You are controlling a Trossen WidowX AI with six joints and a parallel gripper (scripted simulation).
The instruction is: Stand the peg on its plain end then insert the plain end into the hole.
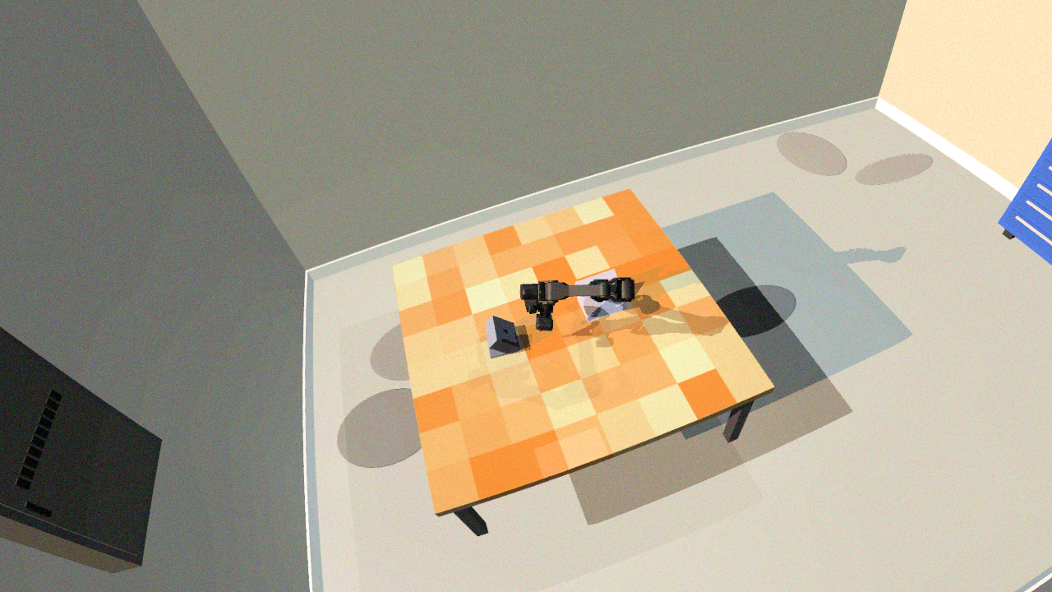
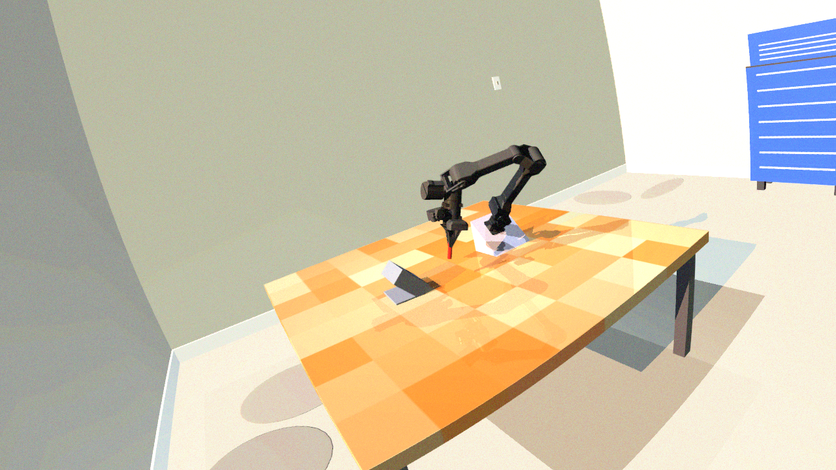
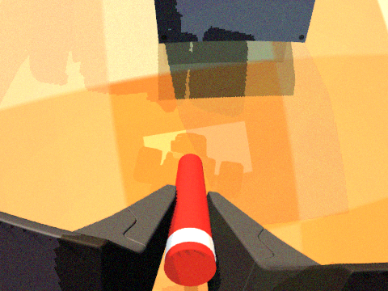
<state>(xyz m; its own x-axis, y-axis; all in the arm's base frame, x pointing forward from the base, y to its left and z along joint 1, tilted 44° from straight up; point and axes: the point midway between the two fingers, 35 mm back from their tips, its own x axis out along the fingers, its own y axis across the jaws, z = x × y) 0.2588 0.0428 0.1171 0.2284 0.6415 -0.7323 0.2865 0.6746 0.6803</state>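
The dark sloped panel is 160 mm ahead of my gripper tip, 60 mm to the right of it and 70 mm below it. From my gripper tip the other things lie so: red peg 20 mm above.
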